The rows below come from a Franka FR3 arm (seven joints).
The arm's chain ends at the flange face. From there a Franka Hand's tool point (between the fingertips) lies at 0.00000 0.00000 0.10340 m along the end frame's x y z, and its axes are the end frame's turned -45 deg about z.
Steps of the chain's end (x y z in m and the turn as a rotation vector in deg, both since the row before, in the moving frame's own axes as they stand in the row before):
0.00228, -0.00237, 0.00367, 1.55, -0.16, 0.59
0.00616, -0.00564, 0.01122, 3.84, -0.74, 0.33
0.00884, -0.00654, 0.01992, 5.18, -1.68, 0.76
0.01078, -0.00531, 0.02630, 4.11, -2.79, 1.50
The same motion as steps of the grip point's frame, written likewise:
0.00507, -0.00224, 0.00363, 1.21, 0.98, 0.59
0.01231, -0.00546, 0.01098, 3.24, 2.19, 0.33
0.01539, -0.00708, 0.01945, 4.85, 2.47, 0.76
0.01317, -0.00490, 0.02591, 4.88, 0.93, 1.50

